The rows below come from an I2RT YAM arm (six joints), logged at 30 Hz.
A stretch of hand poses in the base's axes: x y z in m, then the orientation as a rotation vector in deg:
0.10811 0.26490 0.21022 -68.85 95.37 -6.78
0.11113 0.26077 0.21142 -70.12 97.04 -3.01
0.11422 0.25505 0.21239 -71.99 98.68 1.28
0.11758 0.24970 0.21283 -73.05 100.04 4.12
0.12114 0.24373 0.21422 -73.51 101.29 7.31
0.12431 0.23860 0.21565 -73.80 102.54 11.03
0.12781 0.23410 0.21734 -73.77 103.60 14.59
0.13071 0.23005 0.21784 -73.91 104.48 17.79
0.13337 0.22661 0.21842 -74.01 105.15 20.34
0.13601 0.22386 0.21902 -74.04 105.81 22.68
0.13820 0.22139 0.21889 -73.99 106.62 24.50
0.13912 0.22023 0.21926 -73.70 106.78 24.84
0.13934 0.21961 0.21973 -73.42 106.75 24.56
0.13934 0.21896 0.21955 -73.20 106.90 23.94
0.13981 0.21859 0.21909 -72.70 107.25 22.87
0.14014 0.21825 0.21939 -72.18 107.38 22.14
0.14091 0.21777 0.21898 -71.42 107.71 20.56
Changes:
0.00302 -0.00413 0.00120 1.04 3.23 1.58
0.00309 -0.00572 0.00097 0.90 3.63 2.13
0.00336 -0.00535 0.00044 0.57 2.60 1.17
0.00356 -0.00597 0.00139 1.12 2.53 0.98
0.00317 -0.00513 0.00143 1.46 2.75 1.07
0.00350 -0.00450 0.00169 1.57 2.49 0.89
0.00290 -0.00405 0.00050 1.30 2.25 0.93
0.00266 -0.00344 0.00058 1.02 1.79 0.74
0.00264 -0.00275 0.00060 0.93 1.68 0.63
0.00219 -0.00247 -0.00013 0.61 1.53 0.35
0.00092 -0.00116 0.00037 0.26 0.25 -0.12
0.00022 -0.00062 0.00047 0.02 -0.21 -0.27
0.00000 -0.00065 -0.00018 -0.27 -0.23 -0.40
0.00047 -0.00037 -0.00046 -0.44 -0.35 -0.80
0.00033 -0.00034 0.00030 -0.16 -0.35 -0.63
0.00077 -0.00048 -0.00041 -0.58 -0.65 -1.15

